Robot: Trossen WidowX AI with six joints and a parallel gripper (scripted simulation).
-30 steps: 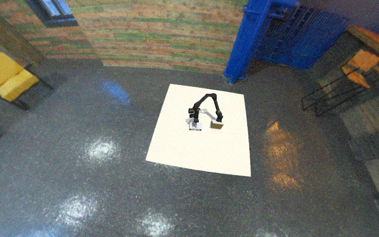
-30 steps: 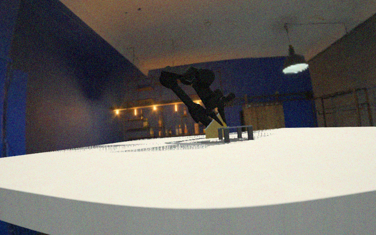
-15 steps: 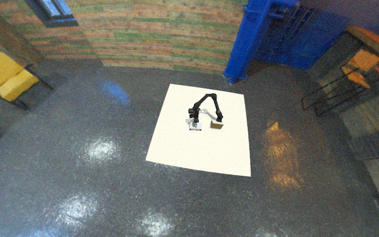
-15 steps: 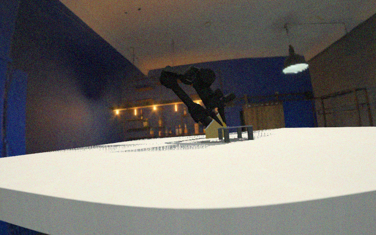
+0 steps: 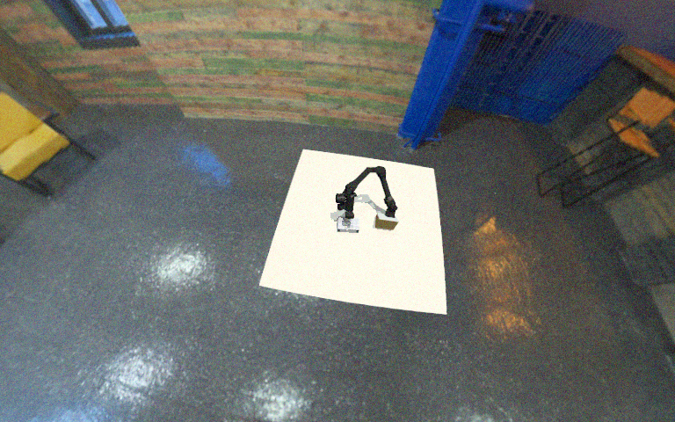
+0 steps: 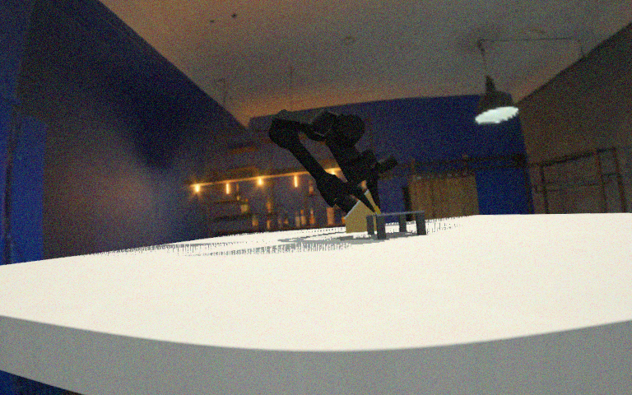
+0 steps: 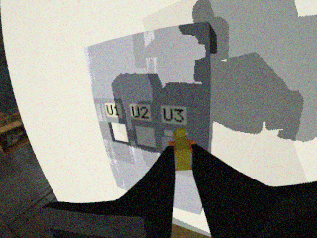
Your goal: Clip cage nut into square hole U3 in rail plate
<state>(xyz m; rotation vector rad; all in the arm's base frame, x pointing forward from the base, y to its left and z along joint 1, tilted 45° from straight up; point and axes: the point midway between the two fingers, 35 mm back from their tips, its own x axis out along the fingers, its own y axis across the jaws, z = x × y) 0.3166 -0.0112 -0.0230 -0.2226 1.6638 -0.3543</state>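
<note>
My gripper tip is 1 cm above the yellow cage nut.
</note>
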